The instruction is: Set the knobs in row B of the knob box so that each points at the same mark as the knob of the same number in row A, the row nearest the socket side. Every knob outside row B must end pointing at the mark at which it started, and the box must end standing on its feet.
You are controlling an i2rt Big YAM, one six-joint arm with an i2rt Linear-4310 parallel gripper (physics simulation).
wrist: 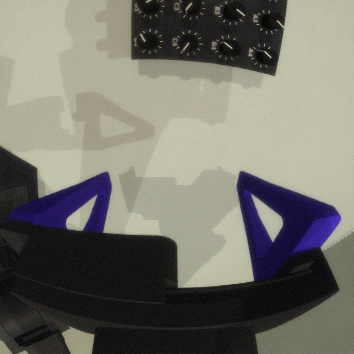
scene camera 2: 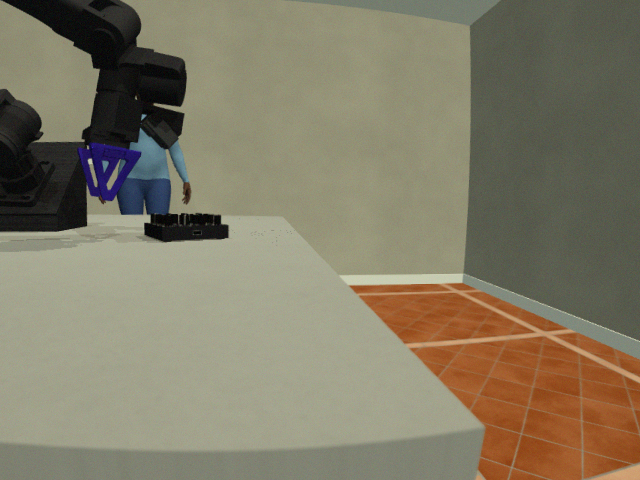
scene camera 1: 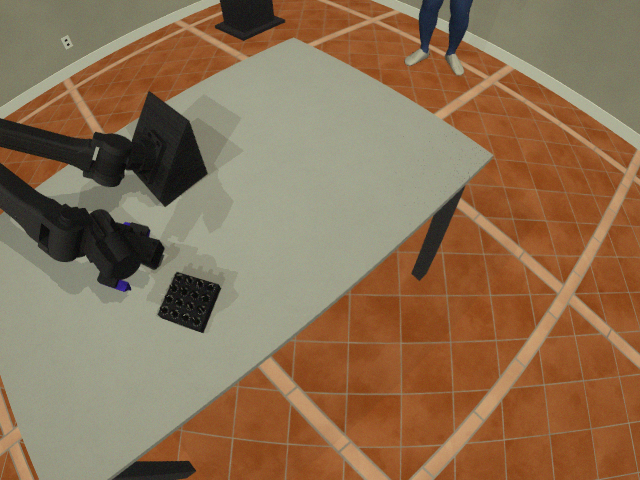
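Pixels of known places: gripper, fingertip midpoint: (wrist: 173, 178) (scene camera 2: 100, 198); arm's base, origin of the base link: (scene camera 2: 26, 184) (scene camera 1: 152, 156).
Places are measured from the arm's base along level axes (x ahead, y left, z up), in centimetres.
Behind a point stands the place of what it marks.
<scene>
The black knob box (scene camera 1: 189, 302) @[x 37.7, y -14.2, z -5.3 cm] (scene camera 2: 187, 230) @[x 37.4, y -19.5, z -7.5 cm] (wrist: 210, 30) @[x 33.5, y -15.7, z -6.9 cm] stands flat on the table (scene camera 1: 310, 155) @[x 23.7, y 33.0, z -9.2 cm] (scene camera 2: 232, 335) @[x 46.2, y -58.0, z -9.2 cm]. Its socket (scene camera 2: 196, 232) @[x 38.6, y -18.9, z -7.9 cm] shows in scene camera 2. The wrist view cuts off the box at the top. There, knob A3 (wrist: 270, 21) @[x 36.5, y -18.0, z -5.4 cm] and knob B3 (wrist: 233, 12) @[x 35.2, y -16.0, z -5.4 cm] have lines toward the lower right. The lines of knob A4 (wrist: 265, 55) @[x 34.4, y -19.3, z -5.4 cm] and knob B4 (wrist: 228, 48) @[x 33.0, y -17.2, z -5.4 cm] slant alike, but I cannot tell which end B4 points with. Knobs 1 and 2 are out of the wrist view. My gripper (scene camera 1: 134, 257) @[x 24.1, y -19.1, z -2.9 cm] (scene camera 2: 102, 197) @[x 24.1, y -19.1, z -2.9 cm] (wrist: 173, 178) @[x 24.1, y -19.1, z -2.9 cm] is open and empty, above the table beside the box, not touching it.
The arm's black wedge-shaped base (scene camera 1: 170, 155) @[x 7.2, y 2.9, z 2.9 cm] (scene camera 2: 64, 191) @[x 8.8, y -1.0, z -1.4 cm] stands on the table behind the gripper. The table's long edge (scene camera 1: 330, 305) @[x 56.4, y 7.5, z -10.1 cm] runs past the box on the side away from the arm. A person (scene camera 1: 447, 25) (scene camera 2: 149, 165) stands beyond the table.
</scene>
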